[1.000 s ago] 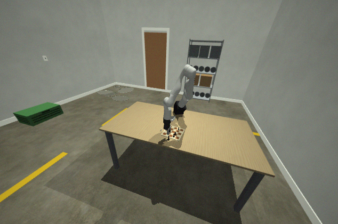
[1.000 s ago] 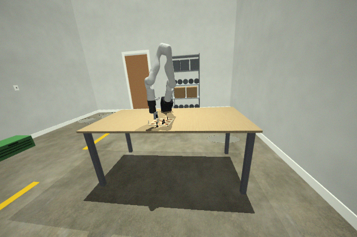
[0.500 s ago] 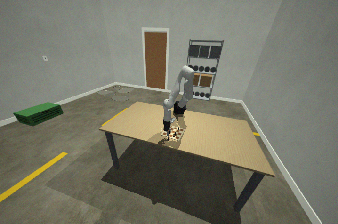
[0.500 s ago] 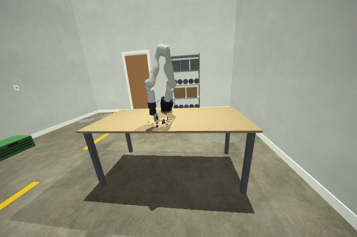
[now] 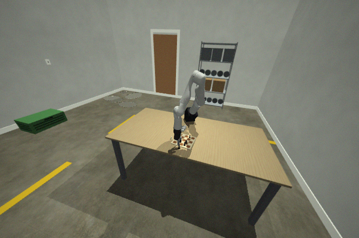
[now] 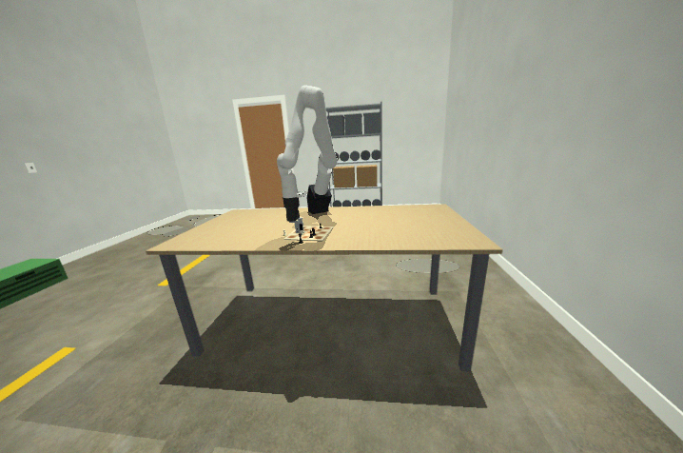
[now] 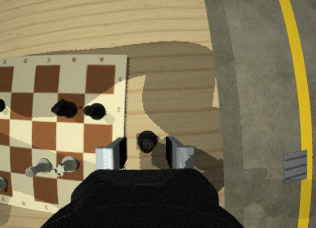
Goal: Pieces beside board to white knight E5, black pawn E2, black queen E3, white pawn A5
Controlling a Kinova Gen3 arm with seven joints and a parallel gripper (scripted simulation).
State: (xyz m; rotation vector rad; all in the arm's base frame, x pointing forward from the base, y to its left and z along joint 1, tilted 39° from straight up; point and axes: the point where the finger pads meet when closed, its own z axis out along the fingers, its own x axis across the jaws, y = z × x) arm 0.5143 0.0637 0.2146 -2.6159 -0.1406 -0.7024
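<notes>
My hand is 5 cm above the black queen. From my hand the other things lie so: black pawn: 22 cm behind, 6 cm below; chessboard: 14 cm behind, 8 cm below, 3 cm to the right; white pawn: 16 cm to the right, 7 cm behind, 6 cm below.
</notes>
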